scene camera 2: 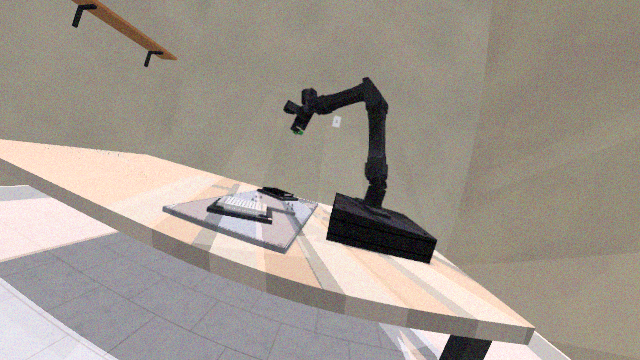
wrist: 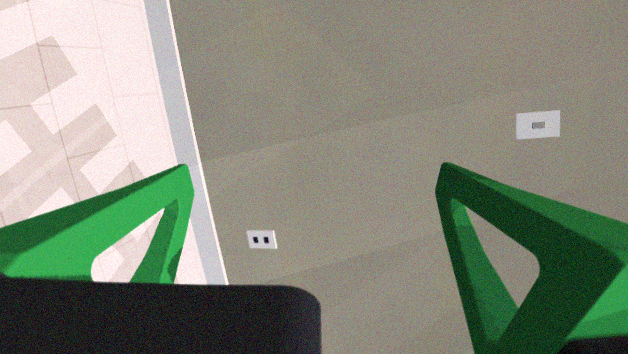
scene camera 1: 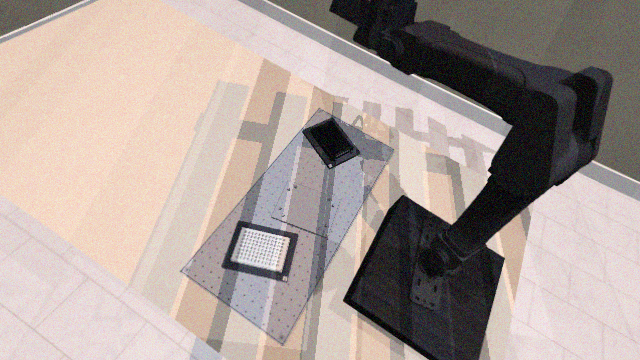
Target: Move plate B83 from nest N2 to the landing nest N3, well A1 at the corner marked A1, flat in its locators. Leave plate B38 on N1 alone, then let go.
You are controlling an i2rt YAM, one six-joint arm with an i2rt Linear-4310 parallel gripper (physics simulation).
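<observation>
A white well plate (scene camera 1: 260, 250) (scene camera 2: 243, 204) lies in a black nest frame (scene camera 1: 291, 256) at the near end of the perforated board. A black well plate (scene camera 1: 331, 140) (scene camera 2: 278, 193) sits in a dark nest at the far end. Between them is a low, flat nest (scene camera 1: 310, 207) with small locator pins and no plate on it. The labels B83, B38, N1, N2, N3 and A1 are not legible. My gripper (scene camera 2: 298, 131) (wrist: 314, 177) is open and empty, high above the table beyond the board. Its fingers are outside the scene camera 1 view.
The perforated board (scene camera 1: 260, 305) (scene camera 2: 280, 244) lies on the wooden table (scene camera 1: 100, 125) (scene camera 2: 390, 285). The black arm base (scene camera 1: 390, 280) (scene camera 2: 380, 232) stands beside the board. A wall shelf (scene camera 2: 125, 30) is at upper left. The wrist view faces a wall with two outlet plates (wrist: 261, 239) (wrist: 538, 134).
</observation>
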